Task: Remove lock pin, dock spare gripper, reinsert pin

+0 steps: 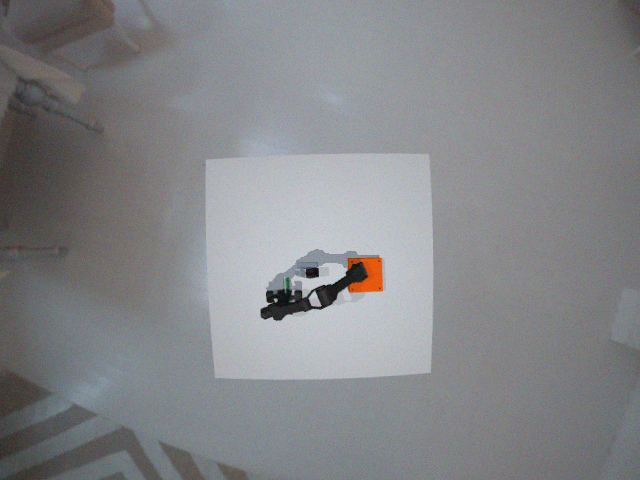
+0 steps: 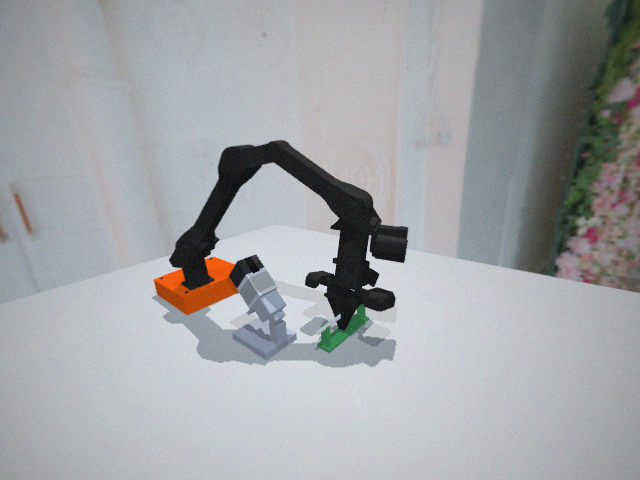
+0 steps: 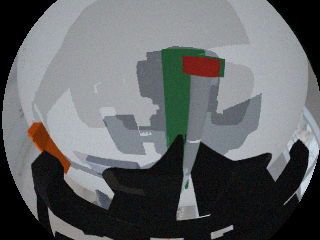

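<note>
The green cradle lies 1 cm to the left of my gripper tip and 1 cm above it. Round my gripper tip: grey mount 11 cm to the right, 9 cm behind, 4 cm above; then spare gripper 12 cm to the right, 12 cm behind, 10 cm above.
</note>
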